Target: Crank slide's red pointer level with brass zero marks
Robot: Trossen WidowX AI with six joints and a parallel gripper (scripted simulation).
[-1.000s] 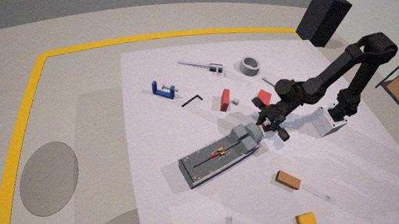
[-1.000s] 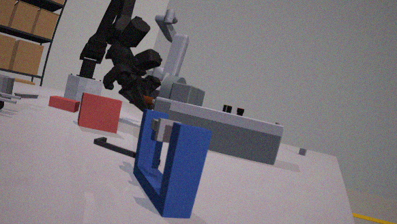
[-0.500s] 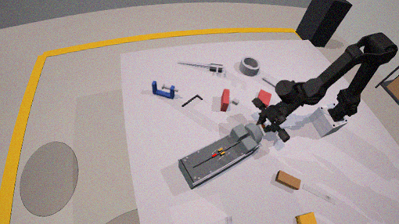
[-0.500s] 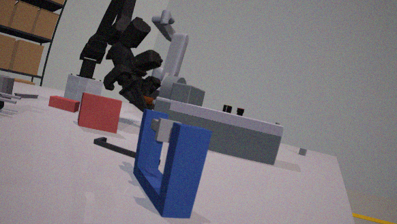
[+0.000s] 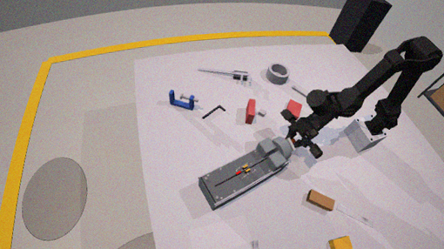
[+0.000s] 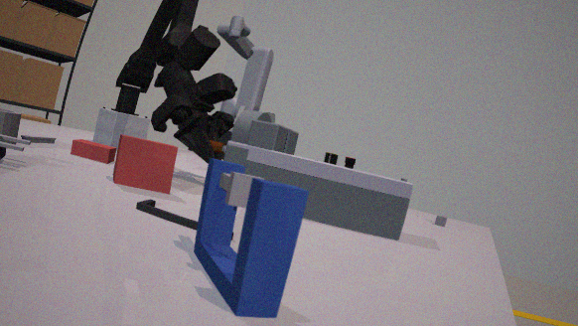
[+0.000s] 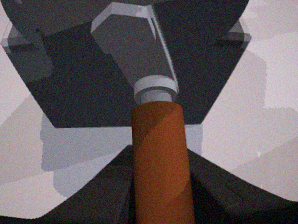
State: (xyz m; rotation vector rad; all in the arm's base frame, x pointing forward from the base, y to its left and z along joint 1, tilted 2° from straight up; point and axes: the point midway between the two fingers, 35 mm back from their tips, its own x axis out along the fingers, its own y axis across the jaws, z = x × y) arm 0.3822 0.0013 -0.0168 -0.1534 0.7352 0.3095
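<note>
My gripper tip is now 30 mm below the crank handle, 20 mm past it and 10 mm to the left of it. Round my gripper tip: tan block: 190 mm to the left, 90 mm behind, 20 mm below; then red pointer: 180 mm ahead, 80 mm to the left, 50 mm above; then black hex key: 210 mm to the right, 180 mm ahead, 30 mm below.
</note>
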